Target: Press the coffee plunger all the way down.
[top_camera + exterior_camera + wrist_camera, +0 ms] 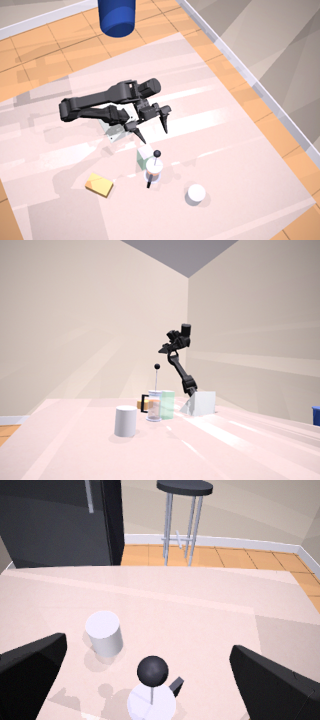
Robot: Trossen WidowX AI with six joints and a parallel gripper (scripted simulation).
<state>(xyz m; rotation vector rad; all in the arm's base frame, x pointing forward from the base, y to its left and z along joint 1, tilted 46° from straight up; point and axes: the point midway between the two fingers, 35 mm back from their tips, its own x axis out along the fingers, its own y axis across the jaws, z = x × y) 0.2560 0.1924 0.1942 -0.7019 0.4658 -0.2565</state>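
My gripper tip is 230 mm above the coffee press, 40 mm short of it and 20 mm to the left of it. Also, from my gripper tip: green block (290 mm below, 50 mm behind).
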